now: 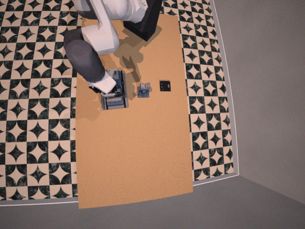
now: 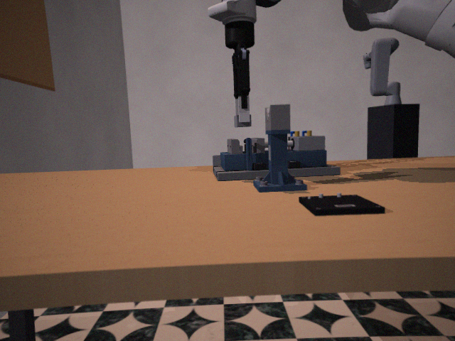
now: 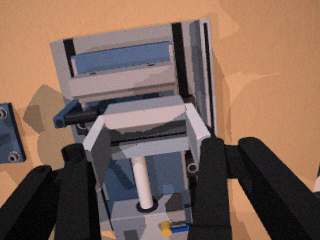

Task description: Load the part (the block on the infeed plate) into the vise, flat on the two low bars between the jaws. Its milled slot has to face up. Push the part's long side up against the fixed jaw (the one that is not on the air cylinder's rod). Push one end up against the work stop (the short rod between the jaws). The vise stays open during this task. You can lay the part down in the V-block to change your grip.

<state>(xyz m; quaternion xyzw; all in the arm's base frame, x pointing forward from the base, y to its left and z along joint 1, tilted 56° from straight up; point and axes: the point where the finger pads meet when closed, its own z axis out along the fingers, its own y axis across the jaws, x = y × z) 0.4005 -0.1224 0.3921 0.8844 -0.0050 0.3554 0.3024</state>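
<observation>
The part lies 20 mm below my hand. Round my hand: fixed jaw (90 mm below, 30 mm ahead, 10 mm to the left); work stop (80 mm below, 60 mm to the left, 20 mm ahead); air cylinder rod (90 mm below, 80 mm behind, 40 mm to the left).
</observation>
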